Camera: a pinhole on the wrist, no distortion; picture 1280 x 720 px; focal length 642.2 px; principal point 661.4 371.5 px. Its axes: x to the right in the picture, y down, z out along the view. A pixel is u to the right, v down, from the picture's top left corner.
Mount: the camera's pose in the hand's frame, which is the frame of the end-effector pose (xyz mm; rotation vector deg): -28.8 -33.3 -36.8 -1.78 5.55 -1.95
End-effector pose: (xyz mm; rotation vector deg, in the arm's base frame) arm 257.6 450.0 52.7 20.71 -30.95 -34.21
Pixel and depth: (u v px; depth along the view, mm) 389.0 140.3 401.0
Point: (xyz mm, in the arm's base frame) -145.1 363.9 224.6
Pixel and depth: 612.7 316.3 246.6
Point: 99.6 394.0 191.2
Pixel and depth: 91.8 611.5 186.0
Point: 65.0 565.8 140.6
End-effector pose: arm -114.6 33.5 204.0 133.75 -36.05 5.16
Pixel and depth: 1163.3 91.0 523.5
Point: 327.8 -272.5 -197.1
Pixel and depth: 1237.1 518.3 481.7
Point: 203.7 -461.4 59.7
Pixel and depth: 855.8 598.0 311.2
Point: -94.3 -229.7 83.6
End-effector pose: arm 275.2 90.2 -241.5 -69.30 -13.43 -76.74
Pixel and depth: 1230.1 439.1 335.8
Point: 497.5 111.4 93.4
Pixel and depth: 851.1 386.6 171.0
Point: 327.7 170.7 -144.7
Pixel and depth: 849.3 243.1 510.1
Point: 445.6 368.3 143.5
